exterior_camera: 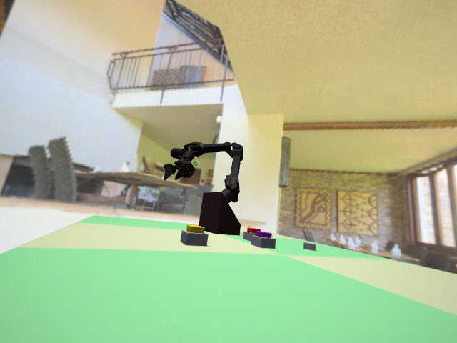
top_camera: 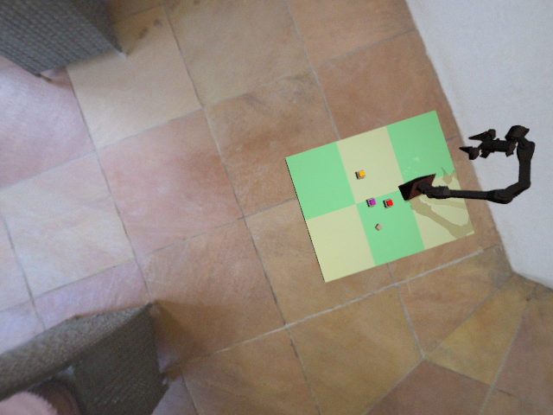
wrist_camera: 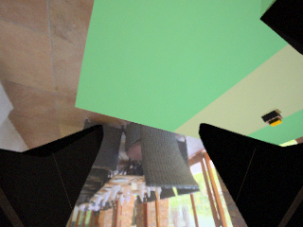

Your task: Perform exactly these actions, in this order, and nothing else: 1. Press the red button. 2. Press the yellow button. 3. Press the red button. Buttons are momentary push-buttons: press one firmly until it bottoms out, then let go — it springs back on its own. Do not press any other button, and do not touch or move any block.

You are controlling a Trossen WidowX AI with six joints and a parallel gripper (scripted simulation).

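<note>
My gripper tip is 450 mm short of the red button, 200 mm to the right of it and 170 mm above it. From my gripper tip the other things lie so: yellow button: 550 mm ahead, 60 mm to the right, 170 mm below; then purple button: 560 mm ahead, 150 mm to the left, 170 mm below; then block: 570 mm ahead, 320 mm to the left, 200 mm below.
</note>
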